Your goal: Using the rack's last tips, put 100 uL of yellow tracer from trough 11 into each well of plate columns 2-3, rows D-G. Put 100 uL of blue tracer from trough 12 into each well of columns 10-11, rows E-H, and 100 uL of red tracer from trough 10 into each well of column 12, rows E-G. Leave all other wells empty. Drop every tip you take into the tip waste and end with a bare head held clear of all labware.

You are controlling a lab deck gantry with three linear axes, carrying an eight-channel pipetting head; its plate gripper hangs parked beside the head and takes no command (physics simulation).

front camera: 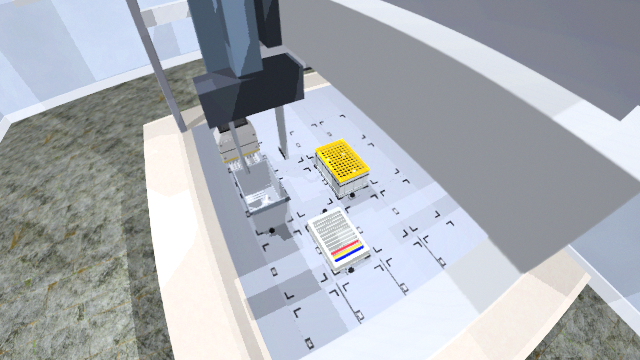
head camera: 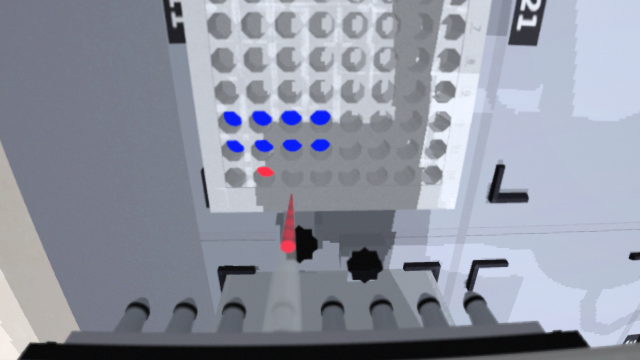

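In the head camera view the plate (head camera: 437,200) has blue in columns 10 and 11, rows E-H, and red in G12. The pipetting head (front camera: 237,142) (head camera: 310,338) carries one tip (head camera: 283,285) on the fourth nozzle from the left, with red liquid inside. The tip points at the plate's column 12 edge, near row F. Other nozzles are bare. Plate columns 2-3 do not show there. The parked gripper (front camera: 265,164) is open, its blades apart. The trough block (front camera: 351,263) shows red (front camera: 345,247), yellow (front camera: 347,251) and blue (front camera: 349,253) strips. The yellow tip rack (front camera: 342,160) has a few pale spots.
The grey tip waste bin (front camera: 269,206) stands in front of the head, with pale used tips inside. The tip rack stands to its right and the trough block to its front right. A wide grey gantry beam (front camera: 450,125) crosses the right side of the front view.
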